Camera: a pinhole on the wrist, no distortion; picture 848 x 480 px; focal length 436.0 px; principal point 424.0 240.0 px. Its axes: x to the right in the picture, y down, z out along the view. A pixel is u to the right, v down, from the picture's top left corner.
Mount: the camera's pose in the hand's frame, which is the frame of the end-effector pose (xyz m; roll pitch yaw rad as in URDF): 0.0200 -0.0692 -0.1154 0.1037 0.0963 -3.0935
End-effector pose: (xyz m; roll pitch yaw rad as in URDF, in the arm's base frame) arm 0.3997 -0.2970 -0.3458 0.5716 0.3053 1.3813
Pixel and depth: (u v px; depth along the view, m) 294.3 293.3 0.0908
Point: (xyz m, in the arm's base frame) 0.4496 -0.2867 -0.4108
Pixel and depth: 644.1 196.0 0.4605
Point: 0.5255 -0.4903 -0.0107
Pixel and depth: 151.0 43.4 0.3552
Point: 0.4672 -0.0318 -0.1423
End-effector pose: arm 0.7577 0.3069 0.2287 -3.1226 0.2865 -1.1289
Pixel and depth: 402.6 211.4 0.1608
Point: 0.7963 0.3265 0.1846
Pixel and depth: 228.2 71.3 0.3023
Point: 0.7122 0.2162 0.0159
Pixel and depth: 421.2 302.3 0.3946
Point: 0.8004 0.4305 -0.0353
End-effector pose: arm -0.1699 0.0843 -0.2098 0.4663 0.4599 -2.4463
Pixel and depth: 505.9 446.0 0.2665
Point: -0.2984 0.2670 -0.1301
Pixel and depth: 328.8 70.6 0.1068
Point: -0.1910 0.0788 -0.2394
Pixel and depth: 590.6 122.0 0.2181
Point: -0.1583 0.1364 -0.0992
